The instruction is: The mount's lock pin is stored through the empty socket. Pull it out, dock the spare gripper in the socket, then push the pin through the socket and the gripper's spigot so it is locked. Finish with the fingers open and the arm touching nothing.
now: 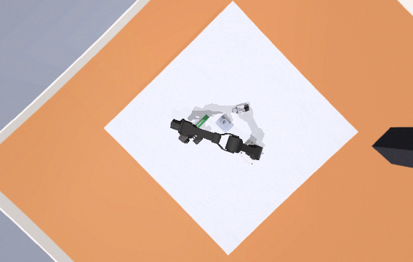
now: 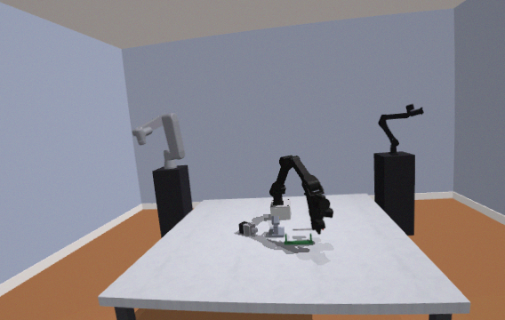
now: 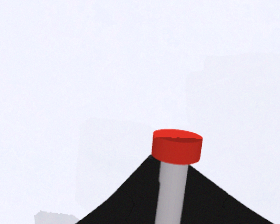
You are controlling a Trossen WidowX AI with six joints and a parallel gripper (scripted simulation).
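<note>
The green strip lies 10 cm to the right of my gripper tip and 2 cm below it. Also, from my gripper tip: spare gripper 36 cm to the right, 14 cm behind, 2 cm below; then bluish-grey socket 21 cm to the right, 12 cm behind, 1 cm above.
</note>
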